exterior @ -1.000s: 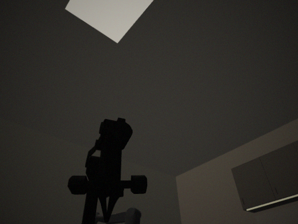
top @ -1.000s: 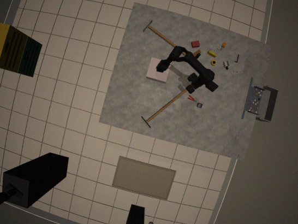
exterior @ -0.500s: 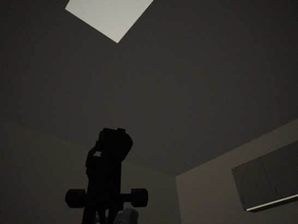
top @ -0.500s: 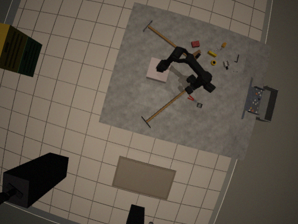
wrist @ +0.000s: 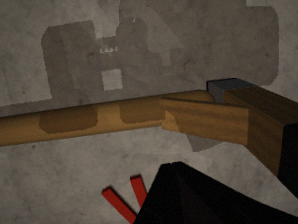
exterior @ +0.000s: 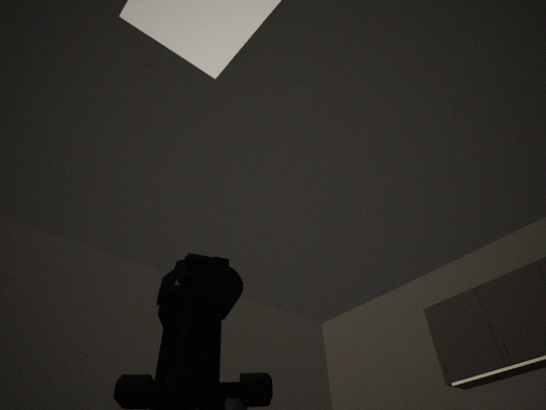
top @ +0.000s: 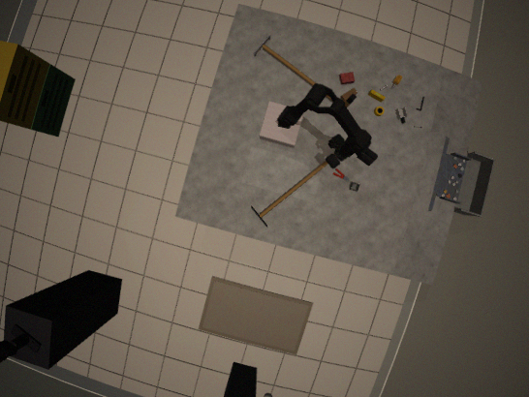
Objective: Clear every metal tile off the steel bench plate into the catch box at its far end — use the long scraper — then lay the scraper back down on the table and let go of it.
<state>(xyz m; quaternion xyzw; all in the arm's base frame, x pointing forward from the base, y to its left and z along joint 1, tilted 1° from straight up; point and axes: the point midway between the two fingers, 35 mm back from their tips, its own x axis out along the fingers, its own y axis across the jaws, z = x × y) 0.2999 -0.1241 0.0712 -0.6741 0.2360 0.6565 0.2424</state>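
Now: the long scraper 17 cm to the right of my gripper tip, 14 cm behind it and 3 cm below it. Also, from my gripper tip: yellow ring (33 cm to the left, 22 cm ahead, 9 cm below); then brown block (37 cm to the left, 8 cm below, 2 cm ahead); then small box (15 cm ahead, 13 cm to the right, 9 cm below).
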